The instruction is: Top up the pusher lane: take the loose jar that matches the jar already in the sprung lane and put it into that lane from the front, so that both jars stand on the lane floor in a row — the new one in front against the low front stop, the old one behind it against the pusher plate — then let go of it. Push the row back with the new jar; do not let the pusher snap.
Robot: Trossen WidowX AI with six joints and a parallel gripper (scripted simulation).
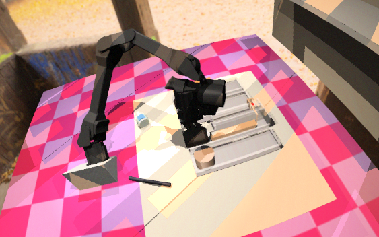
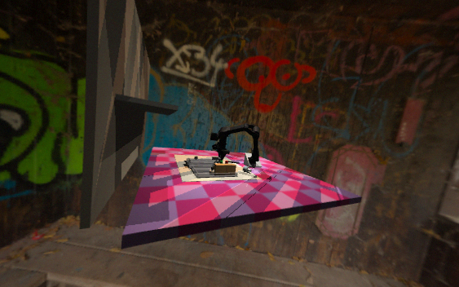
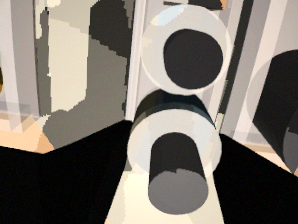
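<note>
Now: the grey lane rack 150 mm ahead of my gripper tip, 30 mm to the left of it and 30 mm below it. Round my gripper tip: red part: 220 mm ahead, 40 mm to the left, 20 mm above; then black rod: 170 mm behind, 90 mm to the right, 40 mm below.
</note>
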